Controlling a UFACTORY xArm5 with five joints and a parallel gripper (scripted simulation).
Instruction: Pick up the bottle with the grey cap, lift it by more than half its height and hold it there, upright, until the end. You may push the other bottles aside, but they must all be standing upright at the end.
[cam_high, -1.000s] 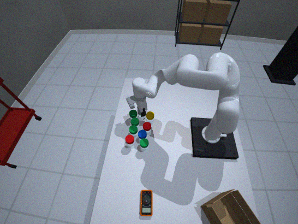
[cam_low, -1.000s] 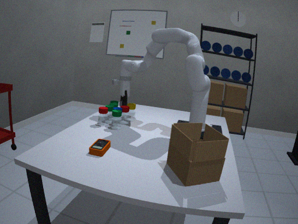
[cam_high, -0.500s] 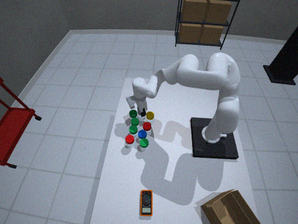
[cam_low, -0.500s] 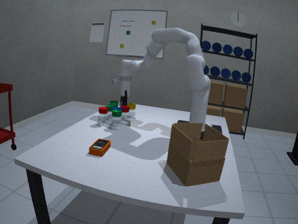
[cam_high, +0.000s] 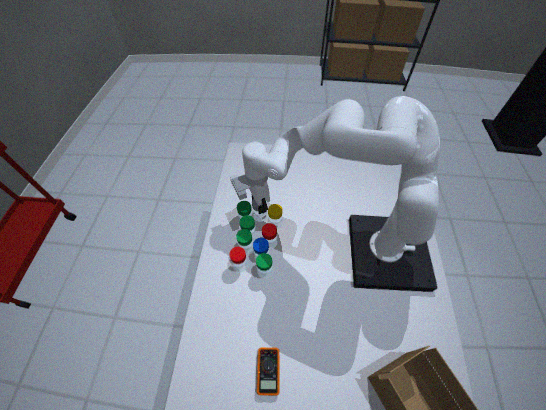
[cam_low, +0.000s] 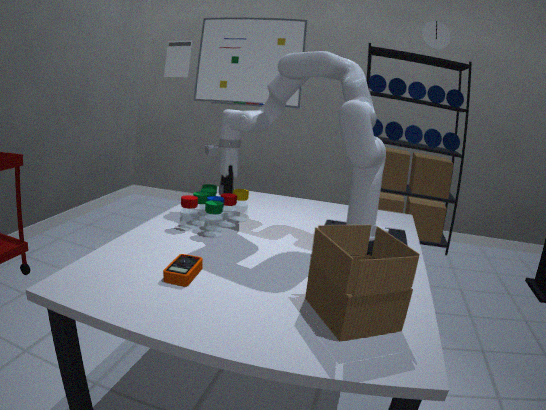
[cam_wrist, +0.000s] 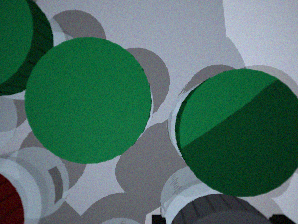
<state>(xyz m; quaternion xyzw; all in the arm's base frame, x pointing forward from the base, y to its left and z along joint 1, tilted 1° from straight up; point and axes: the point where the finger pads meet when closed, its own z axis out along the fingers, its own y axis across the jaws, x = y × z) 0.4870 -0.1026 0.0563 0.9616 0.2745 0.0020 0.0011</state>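
Right now my hand is 6 cm past the yellow-capped bottle, 4 cm above it and 3 cm to the right of it. The rest, counted from my hand: grey-capped bottle (4 cm below); blue-capped bottle (18 cm to the left, 4 cm below, 3 cm behind).
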